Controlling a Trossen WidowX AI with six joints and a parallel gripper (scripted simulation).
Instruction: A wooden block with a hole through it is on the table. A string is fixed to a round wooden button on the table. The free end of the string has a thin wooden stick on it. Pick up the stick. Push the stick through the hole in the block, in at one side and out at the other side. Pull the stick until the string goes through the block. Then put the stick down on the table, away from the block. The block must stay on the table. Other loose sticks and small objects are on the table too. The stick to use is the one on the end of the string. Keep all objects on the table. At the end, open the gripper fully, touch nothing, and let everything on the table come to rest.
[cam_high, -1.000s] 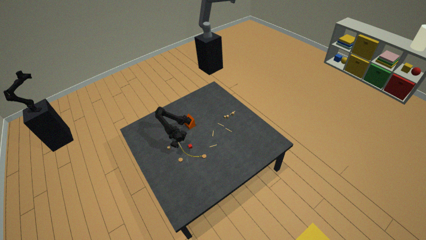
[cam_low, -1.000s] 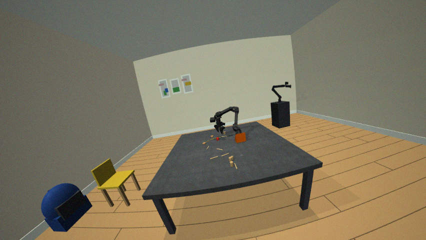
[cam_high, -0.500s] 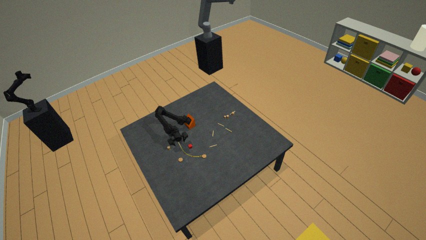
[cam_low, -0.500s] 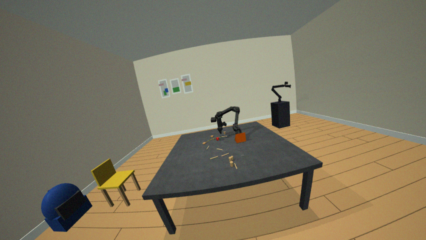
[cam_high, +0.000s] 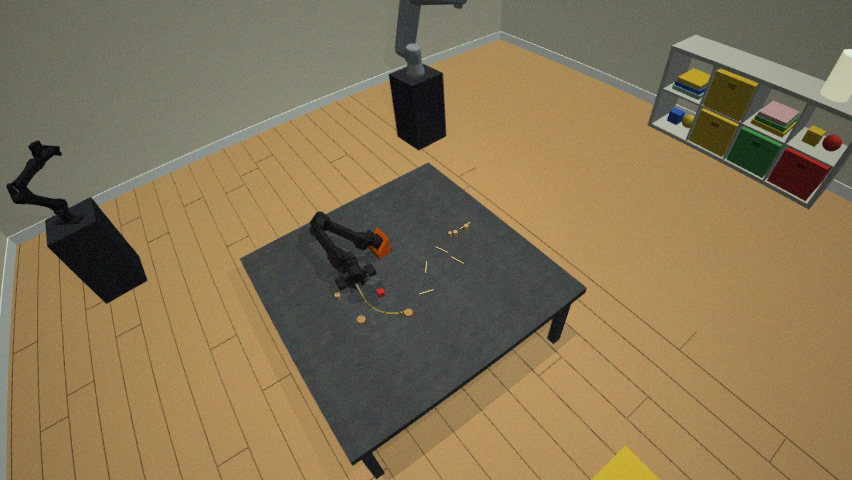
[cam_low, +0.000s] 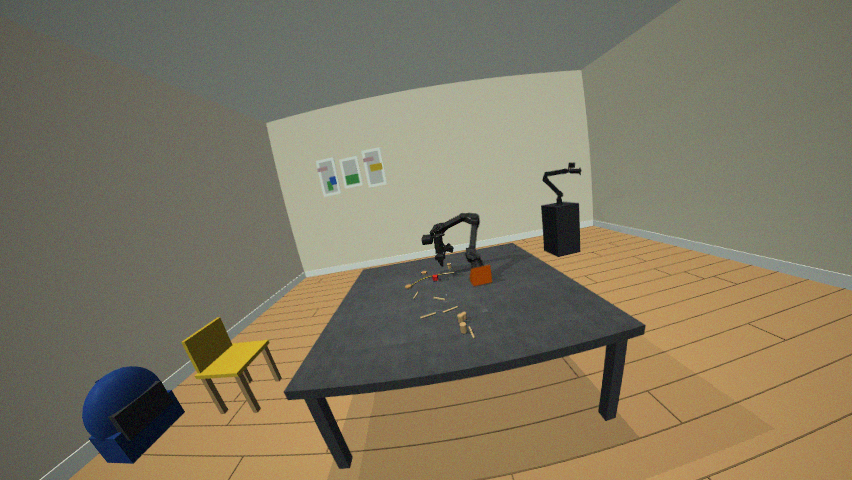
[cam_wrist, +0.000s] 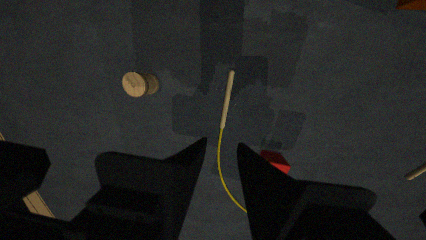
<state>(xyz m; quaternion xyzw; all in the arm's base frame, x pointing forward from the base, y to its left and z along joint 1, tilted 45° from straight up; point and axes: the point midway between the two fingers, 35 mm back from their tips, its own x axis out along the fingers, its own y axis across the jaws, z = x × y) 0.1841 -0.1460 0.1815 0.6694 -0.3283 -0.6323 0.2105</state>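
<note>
Now: gripper tip 2 cm past the thin wooden stick and 6 cm above it. The rest, counted from my gripper tip: red block (6 cm ahead, 7 cm to the left, 5 cm below); round wooden button (24 cm ahead, 11 cm to the left, 5 cm below).
</note>
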